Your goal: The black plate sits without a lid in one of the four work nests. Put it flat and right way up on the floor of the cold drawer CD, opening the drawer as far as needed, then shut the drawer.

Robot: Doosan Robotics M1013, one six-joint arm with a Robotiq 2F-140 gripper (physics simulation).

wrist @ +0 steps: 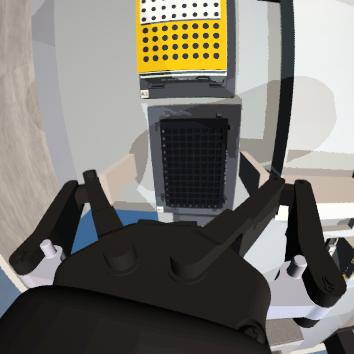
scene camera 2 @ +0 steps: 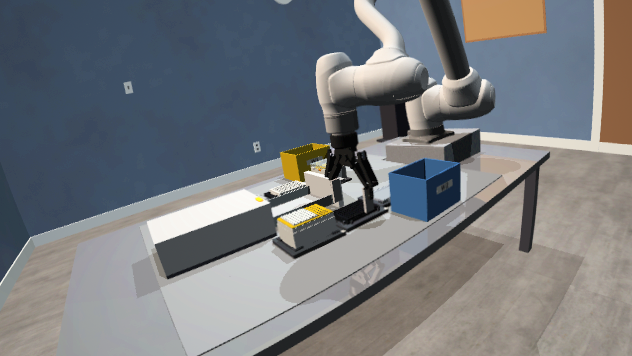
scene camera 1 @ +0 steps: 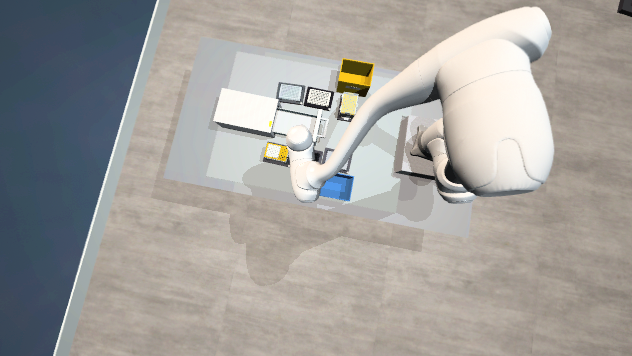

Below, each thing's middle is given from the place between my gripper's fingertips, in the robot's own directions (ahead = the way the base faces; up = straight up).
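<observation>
Counted from my hand, the black plate (wrist: 193, 150) is 10 mm behind, 10 mm to the right and 20 mm below. Yellow-and-white tip rack (scene camera 2: 300, 228): 20 mm to the left of my hand, 160 mm ahead of it.
</observation>
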